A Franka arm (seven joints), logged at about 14 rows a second.
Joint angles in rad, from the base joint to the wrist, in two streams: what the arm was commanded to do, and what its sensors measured. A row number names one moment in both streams.
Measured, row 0:
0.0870 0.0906 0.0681 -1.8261 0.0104 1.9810 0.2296
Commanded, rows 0 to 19:
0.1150 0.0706 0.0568 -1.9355 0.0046 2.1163 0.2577
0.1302 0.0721 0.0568 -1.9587 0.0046 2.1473 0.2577
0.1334 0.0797 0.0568 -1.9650 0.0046 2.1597 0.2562
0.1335 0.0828 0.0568 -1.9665 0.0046 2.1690 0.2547
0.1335 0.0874 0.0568 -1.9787 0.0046 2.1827 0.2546
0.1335 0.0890 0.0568 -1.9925 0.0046 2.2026 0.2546
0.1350 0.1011 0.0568 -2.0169 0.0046 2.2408 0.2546
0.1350 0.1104 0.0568 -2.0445 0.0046 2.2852 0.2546
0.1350 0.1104 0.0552 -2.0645 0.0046 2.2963 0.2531
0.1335 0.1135 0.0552 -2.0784 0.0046 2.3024 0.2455
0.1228 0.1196 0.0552 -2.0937 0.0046 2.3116 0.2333
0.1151 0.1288 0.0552 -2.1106 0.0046 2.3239 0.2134
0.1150 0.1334 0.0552 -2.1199 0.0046 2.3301 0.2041
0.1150 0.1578 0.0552 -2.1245 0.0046 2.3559 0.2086
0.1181 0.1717 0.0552 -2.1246 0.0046 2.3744 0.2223
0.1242 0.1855 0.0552 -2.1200 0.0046 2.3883 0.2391
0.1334 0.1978 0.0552 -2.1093 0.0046 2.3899 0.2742
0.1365 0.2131 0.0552 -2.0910 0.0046 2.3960 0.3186
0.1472 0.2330 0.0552 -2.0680 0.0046 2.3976 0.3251
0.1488 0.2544 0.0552 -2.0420 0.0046 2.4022 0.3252
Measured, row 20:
0.1282 0.2118 0.0608 -2.0940 0.0104 2.3854 0.2906
